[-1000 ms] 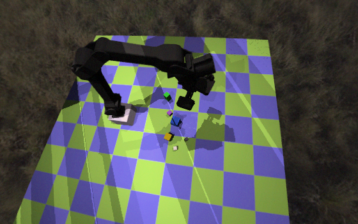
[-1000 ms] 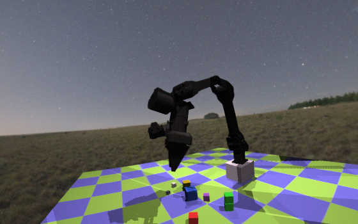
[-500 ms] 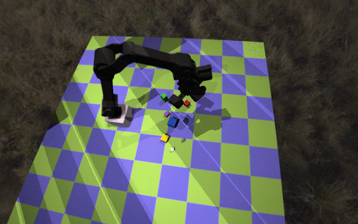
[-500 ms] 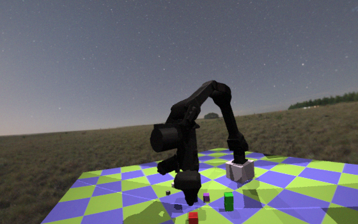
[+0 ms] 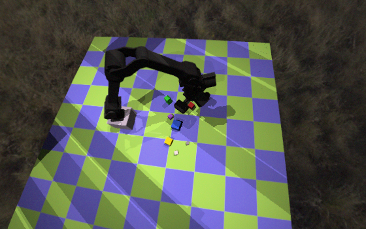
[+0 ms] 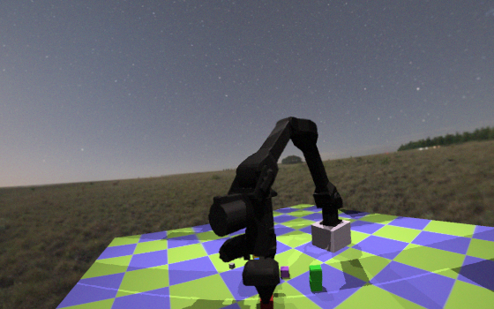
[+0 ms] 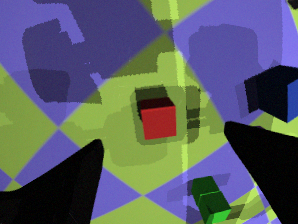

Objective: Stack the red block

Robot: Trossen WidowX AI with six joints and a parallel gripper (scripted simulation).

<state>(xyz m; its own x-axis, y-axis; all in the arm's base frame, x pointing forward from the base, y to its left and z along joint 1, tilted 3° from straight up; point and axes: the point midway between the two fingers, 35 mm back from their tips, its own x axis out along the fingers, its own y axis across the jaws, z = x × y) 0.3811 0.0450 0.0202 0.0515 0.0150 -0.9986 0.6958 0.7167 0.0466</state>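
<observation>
Right now the red block is 3 cm below my gripper tip. From my gripper tip the other things lie so: small purple cube: 12 cm behind, 5 cm to the right, 3 cm below; then blue cube: 9 cm behind, 11 cm to the right, 3 cm below; then yellow cube: 13 cm behind, 19 cm to the right, 3 cm below.
</observation>
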